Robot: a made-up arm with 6 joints.
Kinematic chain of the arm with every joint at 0, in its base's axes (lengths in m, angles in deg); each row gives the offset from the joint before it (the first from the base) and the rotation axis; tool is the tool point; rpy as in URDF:
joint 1: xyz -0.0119 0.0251 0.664 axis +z
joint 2: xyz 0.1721 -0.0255 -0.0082 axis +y
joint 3: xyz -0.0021 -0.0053 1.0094 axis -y
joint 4: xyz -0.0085 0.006 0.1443 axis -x
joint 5: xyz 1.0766 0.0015 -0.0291 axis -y
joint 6: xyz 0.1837 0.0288 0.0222 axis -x
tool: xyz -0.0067 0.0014 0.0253 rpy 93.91 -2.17 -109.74
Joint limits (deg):
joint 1: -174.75..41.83
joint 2: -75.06..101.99
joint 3: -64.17..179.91
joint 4: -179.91..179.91
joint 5: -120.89..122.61
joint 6: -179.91..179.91
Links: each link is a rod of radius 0.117 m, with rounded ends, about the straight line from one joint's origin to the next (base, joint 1, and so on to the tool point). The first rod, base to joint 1, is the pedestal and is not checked.
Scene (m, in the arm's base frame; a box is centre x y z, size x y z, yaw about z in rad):
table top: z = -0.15
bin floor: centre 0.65 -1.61 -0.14 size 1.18 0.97 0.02 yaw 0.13
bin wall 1: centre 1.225 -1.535 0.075 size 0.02 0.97 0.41 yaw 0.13
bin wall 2: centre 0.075 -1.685 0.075 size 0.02 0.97 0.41 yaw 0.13
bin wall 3: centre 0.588 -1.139 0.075 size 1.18 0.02 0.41 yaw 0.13
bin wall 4: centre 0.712 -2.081 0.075 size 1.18 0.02 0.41 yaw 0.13
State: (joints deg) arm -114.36 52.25 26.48 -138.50 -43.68 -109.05
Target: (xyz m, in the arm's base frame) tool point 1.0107 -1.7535 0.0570
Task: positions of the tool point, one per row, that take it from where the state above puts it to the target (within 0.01 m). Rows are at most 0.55 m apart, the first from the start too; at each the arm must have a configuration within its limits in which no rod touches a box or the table.
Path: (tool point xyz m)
1: -0.3678 -2.0912 0.8937
2: 0.1209 -2.0906 0.8099
3: 0.5898 -1.9747 0.7287
4: 1.0108 -1.7534 0.6501
5: 1.0224 -1.7753 0.3570
6: 1.0106 -1.7536 0.0571

